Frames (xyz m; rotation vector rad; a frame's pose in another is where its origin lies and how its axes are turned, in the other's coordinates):
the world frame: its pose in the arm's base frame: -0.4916 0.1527 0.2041 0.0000 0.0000 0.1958
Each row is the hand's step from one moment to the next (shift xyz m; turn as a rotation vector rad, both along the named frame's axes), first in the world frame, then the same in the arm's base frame.
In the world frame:
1: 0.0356 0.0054 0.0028 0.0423 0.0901 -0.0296
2: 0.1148 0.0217 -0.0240 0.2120 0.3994 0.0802
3: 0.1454 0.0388 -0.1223 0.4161 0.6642 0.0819
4: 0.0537 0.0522 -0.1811 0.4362 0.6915 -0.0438
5: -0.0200 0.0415 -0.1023 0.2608 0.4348 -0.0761
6: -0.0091 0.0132 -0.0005 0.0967 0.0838 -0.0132
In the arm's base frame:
1: 0.0339 0.0122 0.0028 0.0240 0.0966 -0.0296
2: 0.1084 0.0436 -0.0240 0.1302 0.4330 0.0802
3: 0.1351 0.0663 -0.1223 0.2789 0.7325 0.0819
4: 0.0425 0.0616 -0.1811 0.2933 0.7632 -0.0438
5: -0.0277 0.0368 -0.1023 0.1712 0.4772 -0.0761
6: -0.0115 0.0112 -0.0005 0.0785 0.1010 -0.0132

